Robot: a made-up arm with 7 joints. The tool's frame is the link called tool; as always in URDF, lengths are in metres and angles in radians. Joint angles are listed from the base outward.
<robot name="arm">
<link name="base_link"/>
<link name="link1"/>
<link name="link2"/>
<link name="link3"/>
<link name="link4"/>
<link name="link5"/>
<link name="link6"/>
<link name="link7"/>
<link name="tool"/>
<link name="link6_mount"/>
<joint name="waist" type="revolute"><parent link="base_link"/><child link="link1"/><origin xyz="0 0 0.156" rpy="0 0 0"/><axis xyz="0 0 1"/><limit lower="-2.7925" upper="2.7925"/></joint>
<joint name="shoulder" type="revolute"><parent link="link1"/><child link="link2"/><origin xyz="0 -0.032 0.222" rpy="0 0 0"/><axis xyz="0 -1 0"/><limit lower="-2.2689" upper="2.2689"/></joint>
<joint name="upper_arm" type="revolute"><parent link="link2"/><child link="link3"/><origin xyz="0 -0.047 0.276" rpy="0 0 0"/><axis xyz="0 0 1"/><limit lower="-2.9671" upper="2.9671"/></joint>
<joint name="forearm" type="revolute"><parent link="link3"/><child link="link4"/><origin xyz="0.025 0.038 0.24" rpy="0 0 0"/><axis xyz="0 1 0"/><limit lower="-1.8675" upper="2.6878"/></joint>
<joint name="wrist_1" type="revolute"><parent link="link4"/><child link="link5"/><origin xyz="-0.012 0.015 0.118" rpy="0 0 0"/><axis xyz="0 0 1"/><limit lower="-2.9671" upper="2.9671"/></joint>
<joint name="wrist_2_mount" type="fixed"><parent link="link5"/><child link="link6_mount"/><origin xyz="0 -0.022 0.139" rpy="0 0 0"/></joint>
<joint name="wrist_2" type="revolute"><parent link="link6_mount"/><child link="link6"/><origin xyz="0 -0.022 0.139" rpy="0 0 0"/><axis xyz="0 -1 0"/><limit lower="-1.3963" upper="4.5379"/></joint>
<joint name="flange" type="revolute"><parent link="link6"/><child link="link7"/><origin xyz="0.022 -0.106 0.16" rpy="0 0 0"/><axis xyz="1 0 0"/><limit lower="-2.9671" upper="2.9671"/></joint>
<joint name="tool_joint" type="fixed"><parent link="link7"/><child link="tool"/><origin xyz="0 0 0" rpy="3.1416 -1.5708 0"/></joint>
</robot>
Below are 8 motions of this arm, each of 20 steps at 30 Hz.
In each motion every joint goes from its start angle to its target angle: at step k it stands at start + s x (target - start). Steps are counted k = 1, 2, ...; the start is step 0. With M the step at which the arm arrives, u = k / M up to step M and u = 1 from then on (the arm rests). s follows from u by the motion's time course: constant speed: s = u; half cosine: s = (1 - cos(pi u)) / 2; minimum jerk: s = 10 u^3 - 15 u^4 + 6 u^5.
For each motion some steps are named. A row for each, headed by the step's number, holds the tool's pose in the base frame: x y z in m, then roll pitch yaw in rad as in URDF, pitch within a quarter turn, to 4 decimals.
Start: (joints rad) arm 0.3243 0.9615 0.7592 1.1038 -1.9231 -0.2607 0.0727
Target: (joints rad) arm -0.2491 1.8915 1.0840 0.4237 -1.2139 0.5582 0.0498
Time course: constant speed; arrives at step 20
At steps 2, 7, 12, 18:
2: -0.7337 0.0545 1.0656 -0.2552 -1.0545 2.2492
7: -0.9297 0.1028 0.8326 -0.3932 -0.6616 2.4536
12: -1.0376 0.1842 0.5336 -0.3765 -0.1862 2.4778
18: -1.0227 0.2672 0.1458 -0.2810 0.4429 2.4445

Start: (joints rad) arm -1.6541 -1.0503 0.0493 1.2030 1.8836 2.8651 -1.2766
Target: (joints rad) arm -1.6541 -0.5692 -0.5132 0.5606 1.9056 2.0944 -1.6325
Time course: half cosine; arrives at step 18
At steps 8, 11, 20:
8: -0.1959 -0.6201 0.4835 -2.8809 -1.2963 -3.0798
11: -0.2679 -0.6333 0.6141 -1.6133 -1.3691 2.1009
20: -0.3380 -0.5978 0.8154 -0.4782 -1.1189 1.1381

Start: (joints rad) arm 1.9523 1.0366 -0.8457 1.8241 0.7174 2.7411 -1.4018
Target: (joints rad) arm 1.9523 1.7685 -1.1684 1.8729 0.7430 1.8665 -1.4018
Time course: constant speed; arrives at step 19
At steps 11, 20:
11: 0.5723 -0.2406 0.4663 -1.3997 -0.7614 -1.5202
20: 0.6217 -0.2074 0.2925 -1.3258 -0.4988 -1.2688

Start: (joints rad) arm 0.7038 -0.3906 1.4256 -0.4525 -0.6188 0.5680 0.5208
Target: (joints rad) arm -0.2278 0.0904 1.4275 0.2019 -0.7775 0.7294 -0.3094
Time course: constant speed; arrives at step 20
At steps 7, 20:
7: 0.3108 -0.2358 1.3625 -0.6759 -0.7570 -1.3798
20: -0.1377 -0.0951 1.4438 0.6136 -0.7481 2.9084

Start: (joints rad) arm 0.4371 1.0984 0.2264 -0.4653 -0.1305 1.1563 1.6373
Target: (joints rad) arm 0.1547 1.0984 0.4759 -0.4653 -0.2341 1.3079 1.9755
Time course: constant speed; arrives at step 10
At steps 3, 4, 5, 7, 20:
3: -0.7646 -0.5479 0.4958 1.1644 -0.2606 -1.0157
4: -0.7742 -0.5307 0.4967 1.1721 -0.3042 -1.0206
5: -0.7833 -0.5134 0.4978 1.1789 -0.3480 -1.0258
7: -0.8003 -0.4782 0.5004 1.1902 -0.4359 -1.0368
20: -0.8228 -0.4240 0.5054 1.2008 -0.5684 -1.0536

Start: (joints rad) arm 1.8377 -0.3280 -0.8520 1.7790 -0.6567 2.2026 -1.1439
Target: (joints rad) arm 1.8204 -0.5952 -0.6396 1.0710 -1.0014 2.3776 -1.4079
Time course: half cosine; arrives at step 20
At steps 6, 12, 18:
6: 0.1658 0.5772 0.9382 1.4976 0.5678 3.0572
12: 0.0501 0.6276 0.9614 1.3243 0.9417 -3.0835
18: -0.0280 0.6436 0.9632 1.1093 1.1932 -3.0987

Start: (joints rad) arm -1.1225 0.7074 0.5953 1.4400 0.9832 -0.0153 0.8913
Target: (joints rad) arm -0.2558 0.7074 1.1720 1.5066 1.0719 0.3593 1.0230
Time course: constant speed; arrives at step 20
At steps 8, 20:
8: 0.2521 0.2272 0.9993 -2.3530 -0.0753 -0.6337
20: 0.0296 0.4467 0.8967 -2.3733 0.0039 0.0139

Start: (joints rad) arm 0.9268 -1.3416 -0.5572 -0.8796 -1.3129 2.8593 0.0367
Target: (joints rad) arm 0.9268 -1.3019 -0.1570 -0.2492 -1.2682 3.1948 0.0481
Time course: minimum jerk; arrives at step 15
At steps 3, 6, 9, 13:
3: 0.1944 0.4680 0.6974 1.8700 0.9804 -1.9898
6: 0.2509 0.4744 0.7255 1.7409 0.8429 -2.0839
9: 0.3331 0.4810 0.7443 1.5953 0.6417 -2.1273
13: 0.3979 0.4868 0.7411 1.4824 0.4827 -2.1071

